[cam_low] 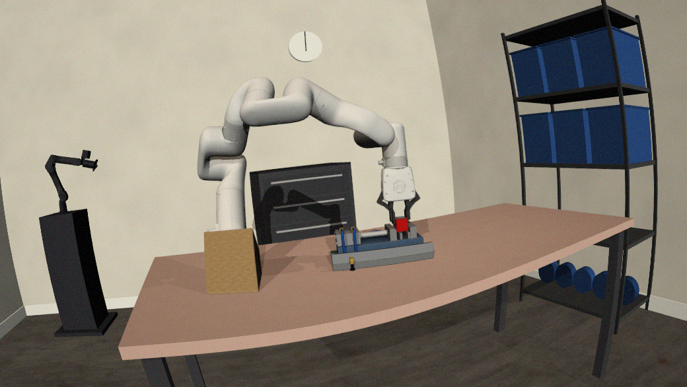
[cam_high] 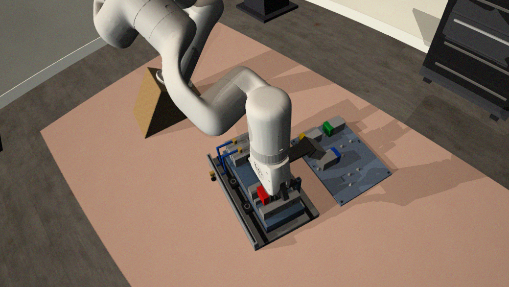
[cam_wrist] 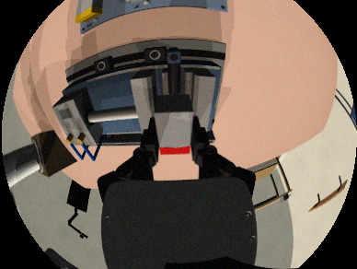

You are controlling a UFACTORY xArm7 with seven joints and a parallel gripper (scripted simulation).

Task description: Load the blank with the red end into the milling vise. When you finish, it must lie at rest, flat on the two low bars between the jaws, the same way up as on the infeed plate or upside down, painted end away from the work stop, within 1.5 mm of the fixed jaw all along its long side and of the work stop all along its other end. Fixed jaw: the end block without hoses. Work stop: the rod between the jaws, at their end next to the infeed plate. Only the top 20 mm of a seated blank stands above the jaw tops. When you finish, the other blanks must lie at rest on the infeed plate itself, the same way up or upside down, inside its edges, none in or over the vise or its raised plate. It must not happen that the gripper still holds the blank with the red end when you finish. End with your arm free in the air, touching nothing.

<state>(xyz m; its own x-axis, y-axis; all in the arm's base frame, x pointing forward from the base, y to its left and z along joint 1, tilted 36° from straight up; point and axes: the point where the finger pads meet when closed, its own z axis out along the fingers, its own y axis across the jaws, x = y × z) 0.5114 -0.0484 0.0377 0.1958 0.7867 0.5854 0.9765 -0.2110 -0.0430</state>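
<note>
My gripper is now 30 mm short of the fixed jaw and 50 mm above it. Round my hand: blue-ended blank 220 mm to the left, 100 mm below; then dark work stop 10 mm ahead, 50 mm to the left, 30 mm below; then hosed block 160 mm behind, 40 mm to the left, 50 mm below.
</note>
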